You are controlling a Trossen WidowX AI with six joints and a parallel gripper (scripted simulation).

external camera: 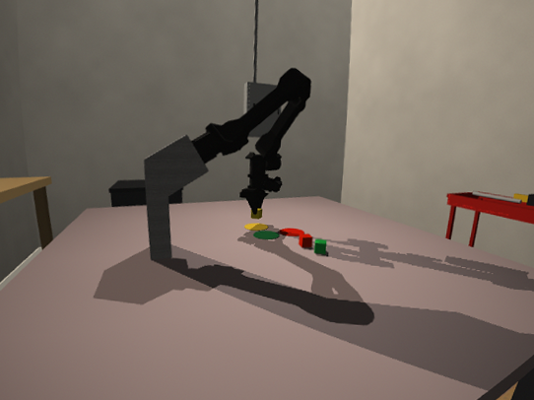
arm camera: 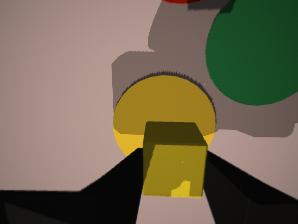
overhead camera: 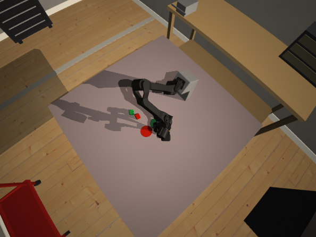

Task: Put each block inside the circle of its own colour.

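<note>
Right now the yellow circle is 90 mm below my hand. Also, from my hand: yellow block (40 mm below); then red circle (130 mm to the right, 90 mm below, 60 mm ahead); then green circle (90 mm to the right, 90 mm below, 30 mm behind).
</note>
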